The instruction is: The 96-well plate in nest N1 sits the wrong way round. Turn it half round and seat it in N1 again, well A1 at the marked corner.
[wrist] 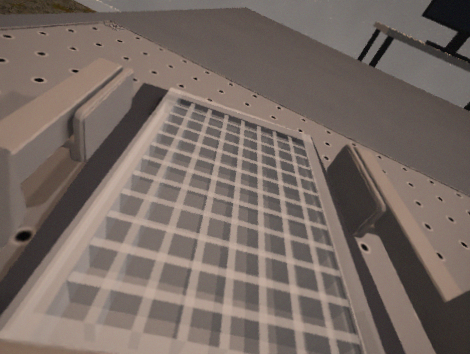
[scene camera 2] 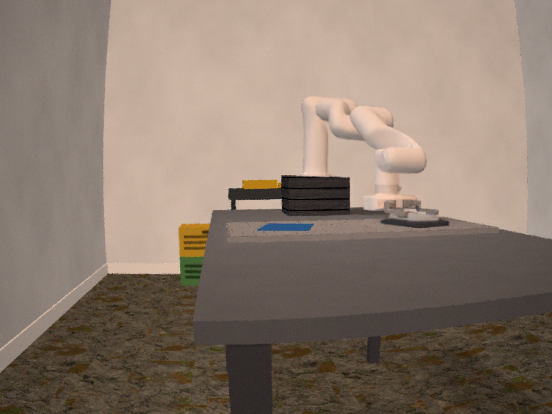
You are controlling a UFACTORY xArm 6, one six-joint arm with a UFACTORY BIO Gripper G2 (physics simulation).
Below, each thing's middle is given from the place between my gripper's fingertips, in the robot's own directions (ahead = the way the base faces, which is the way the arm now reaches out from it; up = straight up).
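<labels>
I find the clear 96-well plate (wrist: 213, 224) 10 mm to the right of my hand, 40 mm behind it and, finally, 10 mm below it.
</labels>
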